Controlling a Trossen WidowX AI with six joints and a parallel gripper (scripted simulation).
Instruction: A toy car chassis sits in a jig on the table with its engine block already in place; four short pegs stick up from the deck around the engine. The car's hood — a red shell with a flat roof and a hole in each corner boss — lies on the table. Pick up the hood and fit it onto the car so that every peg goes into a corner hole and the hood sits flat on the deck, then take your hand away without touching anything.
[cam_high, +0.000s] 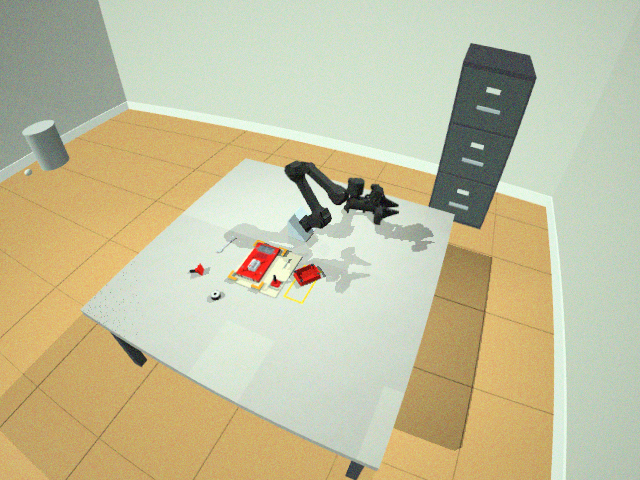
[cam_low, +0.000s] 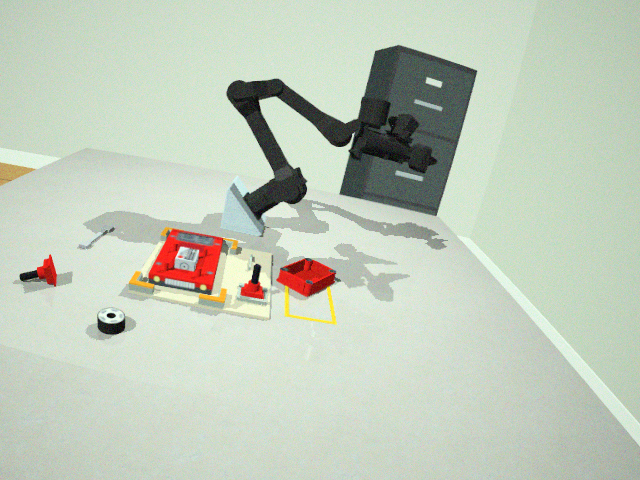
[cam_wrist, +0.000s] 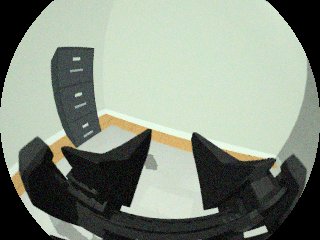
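The red hood lies 32 cm ahead of my gripper tip, 25 cm to the right of it and 23 cm below it. From my gripper tip the other things lie so: black post 43 cm ahead, 33 cm to the right, 21 cm below; then thin grey bar 35 cm ahead, 67 cm to the right, 24 cm below; then white engine block 41 cm ahead, 45 cm to the right, 22 cm below.
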